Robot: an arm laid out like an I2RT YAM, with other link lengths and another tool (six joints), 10 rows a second.
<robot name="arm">
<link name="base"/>
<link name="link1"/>
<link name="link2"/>
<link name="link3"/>
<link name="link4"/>
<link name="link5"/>
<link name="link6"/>
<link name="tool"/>
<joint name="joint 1" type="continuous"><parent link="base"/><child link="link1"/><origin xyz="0.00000 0.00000 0.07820"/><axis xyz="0 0 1"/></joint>
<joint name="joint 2" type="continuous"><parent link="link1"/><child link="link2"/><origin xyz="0.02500 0.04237 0.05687" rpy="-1.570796 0.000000 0.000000"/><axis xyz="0 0 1"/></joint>
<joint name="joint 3" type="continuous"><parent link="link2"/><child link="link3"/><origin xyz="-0.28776 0.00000 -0.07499" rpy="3.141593 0.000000 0.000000"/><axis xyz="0 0 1"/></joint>
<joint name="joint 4" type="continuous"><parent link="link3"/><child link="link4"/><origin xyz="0.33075 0.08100 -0.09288"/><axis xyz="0 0 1"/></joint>
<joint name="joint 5" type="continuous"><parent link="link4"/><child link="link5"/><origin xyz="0.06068 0.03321 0.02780" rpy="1.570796 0.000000 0.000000"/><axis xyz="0 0 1"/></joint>
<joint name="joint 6" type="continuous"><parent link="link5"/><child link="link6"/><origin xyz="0.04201 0.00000 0.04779" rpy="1.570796 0.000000 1.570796"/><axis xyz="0 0 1"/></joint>
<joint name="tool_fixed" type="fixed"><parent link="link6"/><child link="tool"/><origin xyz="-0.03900 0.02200 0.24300" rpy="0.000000 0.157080 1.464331"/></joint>
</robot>
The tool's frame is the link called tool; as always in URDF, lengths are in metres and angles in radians. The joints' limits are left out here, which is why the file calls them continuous.
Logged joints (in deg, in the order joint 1, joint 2, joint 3, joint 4, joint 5, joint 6), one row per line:
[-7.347, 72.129, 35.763, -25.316, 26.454, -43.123]
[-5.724, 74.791, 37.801, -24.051, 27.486, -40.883]
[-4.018, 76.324, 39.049, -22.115, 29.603, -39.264]
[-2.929, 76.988, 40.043, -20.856, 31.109, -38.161]
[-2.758, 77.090, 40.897, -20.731, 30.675, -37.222]
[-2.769, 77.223, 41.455, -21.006, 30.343, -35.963]
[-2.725, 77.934, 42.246, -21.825, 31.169, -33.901]
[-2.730, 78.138, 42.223, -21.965, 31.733, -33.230]
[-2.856, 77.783, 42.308, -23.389, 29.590, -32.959]
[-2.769, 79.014, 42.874, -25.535, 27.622, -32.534]
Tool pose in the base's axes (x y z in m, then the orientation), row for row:
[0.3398, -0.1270, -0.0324, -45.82, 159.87, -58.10]
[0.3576, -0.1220, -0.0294, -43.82, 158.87, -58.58]
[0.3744, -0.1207, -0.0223, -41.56, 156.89, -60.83]
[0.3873, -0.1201, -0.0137, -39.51, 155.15, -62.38]
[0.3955, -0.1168, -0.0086, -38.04, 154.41, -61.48]
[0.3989, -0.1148, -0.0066, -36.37, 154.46, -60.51]
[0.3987, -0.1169, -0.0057, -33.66, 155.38, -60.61]
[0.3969, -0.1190, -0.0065, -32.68, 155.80, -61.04]
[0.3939, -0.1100, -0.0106, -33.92, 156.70, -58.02]
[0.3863, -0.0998, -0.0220, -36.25, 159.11, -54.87]
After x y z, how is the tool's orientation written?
As a rotation vector, in degrees.
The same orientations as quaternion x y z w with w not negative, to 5 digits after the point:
[-0.25995, 0.90700, -0.32962, 0.03348]
[-0.25029, 0.90743, -0.33460, 0.04445]
[-0.23937, 0.90364, -0.35036, 0.05821]
[-0.22936, 0.90066, -0.36212, 0.07128]
[-0.22235, 0.90253, -0.35935, 0.08283]
[-0.21331, 0.90592, -0.35490, 0.08864]
[-0.19710, 0.90984, -0.35491, 0.08589]
[-0.19102, 0.91068, -0.35679, 0.08288]
[-0.19826, 0.91588, -0.33912, 0.08277]
[-0.21006, 0.92201, -0.31796, 0.06832]

